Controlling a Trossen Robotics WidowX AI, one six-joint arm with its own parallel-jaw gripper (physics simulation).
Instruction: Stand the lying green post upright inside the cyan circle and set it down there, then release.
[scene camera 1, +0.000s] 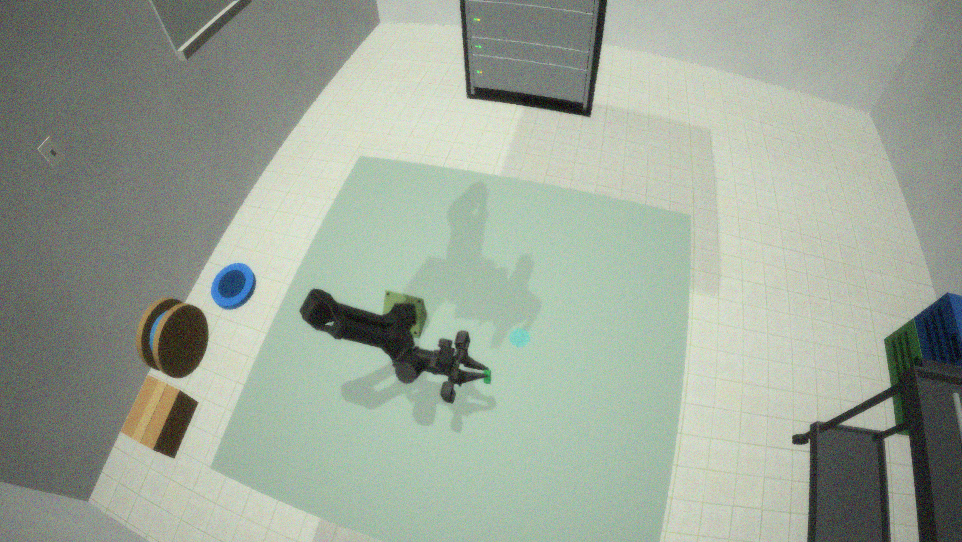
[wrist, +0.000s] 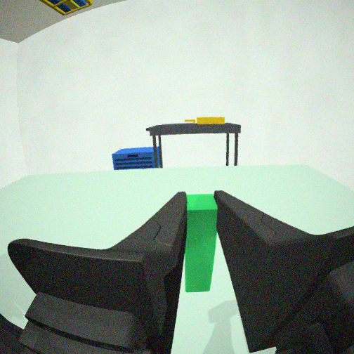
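Pixels of known places: gripper, between the fingertips: (scene camera 1: 488, 372); arm's base, origin of its link: (scene camera 1: 404, 314).
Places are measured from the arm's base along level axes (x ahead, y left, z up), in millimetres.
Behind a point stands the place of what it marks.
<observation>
The green post (scene camera 1: 487, 377) @[x 265, y -194, z 68 mm] (wrist: 200, 245) is held near its top between the fingertips of my gripper (scene camera 1: 486, 374) @[x 267, y -187, z 85 mm] (wrist: 199, 198), which is shut on it. In the wrist view the post looks upright, with its lower part hanging below the fingers. The cyan circle (scene camera 1: 519, 337) @[x 335, y -13, z -56 mm] lies on the pale green mat in the scene view, apart from the post and up and to the right of it. The circle does not show in the wrist view. Whether the bottom of the post touches the mat cannot be told.
The pale green mat (scene camera 1: 572, 457) @[x 513, y -367, z -57 mm] (wrist: 60, 200) lies under the arm. The arm's base plate (scene camera 1: 397, 300) @[x -24, y 30, z 25 mm] is on it. A server rack (scene camera 1: 531, 101) stands at the back. A blue disc (scene camera 1: 232, 286), a spool (scene camera 1: 180, 340) and a wooden box (scene camera 1: 152, 410) are left; a dark table (wrist: 195, 129) stands beyond the mat.
</observation>
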